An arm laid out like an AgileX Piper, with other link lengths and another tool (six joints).
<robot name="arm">
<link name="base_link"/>
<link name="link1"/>
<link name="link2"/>
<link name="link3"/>
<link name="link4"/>
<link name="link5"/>
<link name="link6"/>
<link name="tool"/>
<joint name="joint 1" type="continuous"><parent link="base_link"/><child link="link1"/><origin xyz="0 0 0.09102" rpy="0 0 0"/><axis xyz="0 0 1"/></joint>
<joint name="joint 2" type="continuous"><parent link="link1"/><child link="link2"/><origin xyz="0 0 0" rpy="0 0 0"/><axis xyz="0 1 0"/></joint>
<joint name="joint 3" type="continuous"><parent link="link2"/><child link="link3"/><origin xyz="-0.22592 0 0.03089" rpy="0 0 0"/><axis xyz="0 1 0"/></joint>
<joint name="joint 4" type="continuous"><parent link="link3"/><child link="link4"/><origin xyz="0.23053 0 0.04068" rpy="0 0 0"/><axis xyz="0.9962 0 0.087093"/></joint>
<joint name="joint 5" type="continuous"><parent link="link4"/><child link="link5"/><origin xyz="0 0 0" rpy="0 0 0"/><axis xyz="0 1 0"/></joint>
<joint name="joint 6" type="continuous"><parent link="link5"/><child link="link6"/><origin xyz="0.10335 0 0.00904" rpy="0 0 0"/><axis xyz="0.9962 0 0.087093"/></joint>
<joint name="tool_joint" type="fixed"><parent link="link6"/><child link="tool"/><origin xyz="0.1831 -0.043 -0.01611" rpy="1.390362 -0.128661 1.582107"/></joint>
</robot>
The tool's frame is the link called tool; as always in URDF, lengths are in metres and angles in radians. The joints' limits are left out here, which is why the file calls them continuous.
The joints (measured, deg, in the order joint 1, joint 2, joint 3, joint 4, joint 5, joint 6), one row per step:
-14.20, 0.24, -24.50, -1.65, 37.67, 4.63
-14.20, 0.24, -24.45, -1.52, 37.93, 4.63
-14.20, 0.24, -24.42, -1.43, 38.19, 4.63
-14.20, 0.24, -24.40, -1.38, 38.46, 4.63
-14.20, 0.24, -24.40, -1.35, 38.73, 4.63
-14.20, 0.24, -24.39, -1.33, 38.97, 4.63
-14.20, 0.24, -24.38, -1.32, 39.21, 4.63
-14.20, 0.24, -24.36, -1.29, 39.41, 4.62
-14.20, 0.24, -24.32, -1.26, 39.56, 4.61
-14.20, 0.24, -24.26, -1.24, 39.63, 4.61
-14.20, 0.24, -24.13, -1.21, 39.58, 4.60
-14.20, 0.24, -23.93, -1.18, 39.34, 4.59
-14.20, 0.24, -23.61, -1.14, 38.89, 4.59
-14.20, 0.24, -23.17, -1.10, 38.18, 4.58
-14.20, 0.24, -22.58, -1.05, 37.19, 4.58
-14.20, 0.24, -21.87, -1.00, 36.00, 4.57
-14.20, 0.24, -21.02, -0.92, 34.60, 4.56
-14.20, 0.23, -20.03, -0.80, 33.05, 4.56
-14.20, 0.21, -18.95, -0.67, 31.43, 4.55
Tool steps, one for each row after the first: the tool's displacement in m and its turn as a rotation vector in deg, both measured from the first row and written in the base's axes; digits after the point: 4 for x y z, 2 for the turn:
-0.0001, 0.0005, -0.0018, 0.19, 0.27, 0.06
-0.0004, 0.0008, -0.0033, 0.34, 0.53, 0.10
-0.0006, 0.0011, -0.0048, 0.46, 0.80, 0.11
-0.0010, 0.0012, -0.0061, 0.55, 1.06, 0.12
-0.0013, 0.0014, -0.0074, 0.63, 1.29, 0.13
-0.0016, 0.0015, -0.0086, 0.71, 1.53, 0.13
-0.0019, 0.0016, -0.0097, 0.78, 1.74, 0.14
-0.0020, 0.0018, -0.0108, 0.84, 1.92, 0.15
-0.0020, 0.0018, -0.0116, 0.89, 2.04, 0.16
-0.0018, 0.0019, -0.0125, 0.93, 2.12, 0.18
-0.0013, 0.0019, -0.0130, 0.93, 2.08, 0.20
-0.0003, 0.0018, -0.0135, 0.93, 1.94, 0.23
0.0011, 0.0017, -0.0137, 0.88, 1.68, 0.26
0.0030, 0.0014, -0.0138, 0.81, 1.28, 0.30
0.0052, 0.0011, -0.0140, 0.72, 0.81, 0.35
0.0078, 0.0008, -0.0144, 0.63, 0.27, 0.41
0.0107, 0.0006, -0.0152, 0.58, -0.31, 0.48
0.0136, 0.0003, -0.0164, 0.54, -0.88, 0.56

